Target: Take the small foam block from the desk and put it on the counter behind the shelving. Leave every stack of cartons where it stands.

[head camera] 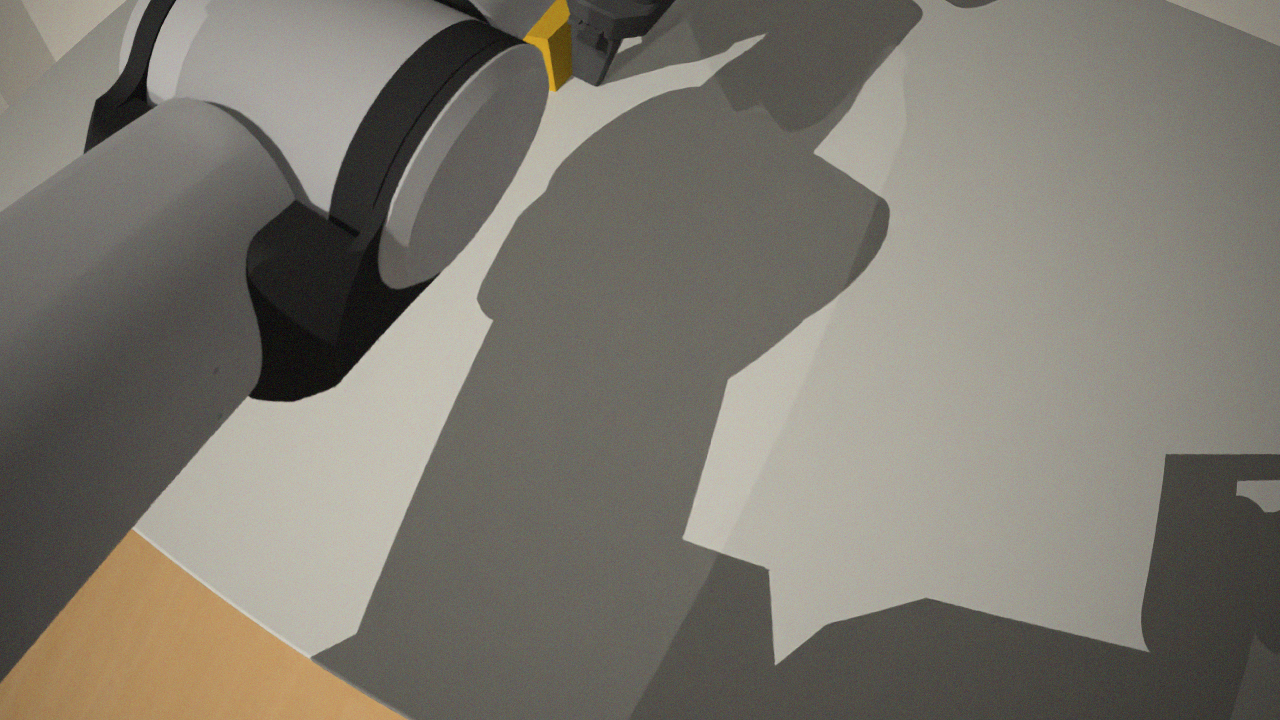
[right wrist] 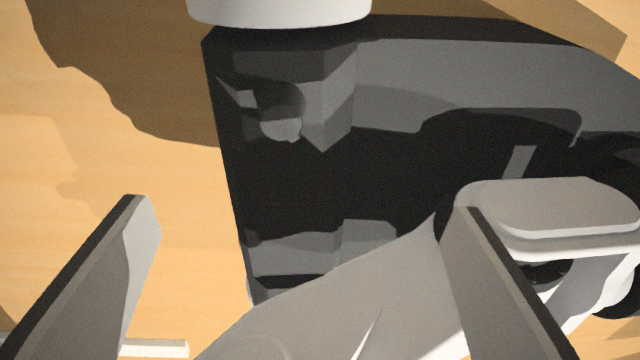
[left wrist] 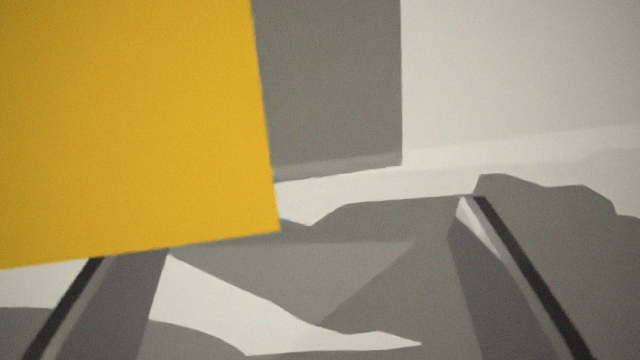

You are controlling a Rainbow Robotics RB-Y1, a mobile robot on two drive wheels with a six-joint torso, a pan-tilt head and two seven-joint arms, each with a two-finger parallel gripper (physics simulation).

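Observation:
The yellow foam block stands on the pale desk. In the head view it shows at the top, partly behind my left arm. In the left wrist view it fills the upper left and hides the tip of the left-hand finger. My left gripper is open and empty; the block is off to one side of the gap, past the fingertips. In the head view part of that gripper shows just right of the block. My right gripper is open and empty. The counter, shelving and cartons cannot be made out.
My left arm crosses the upper left of the head view. Its shadow lies over the desk. The desk's edge runs across the lower left, with wooden floor beyond. Dark and pale robot body parts lie beyond my right fingers.

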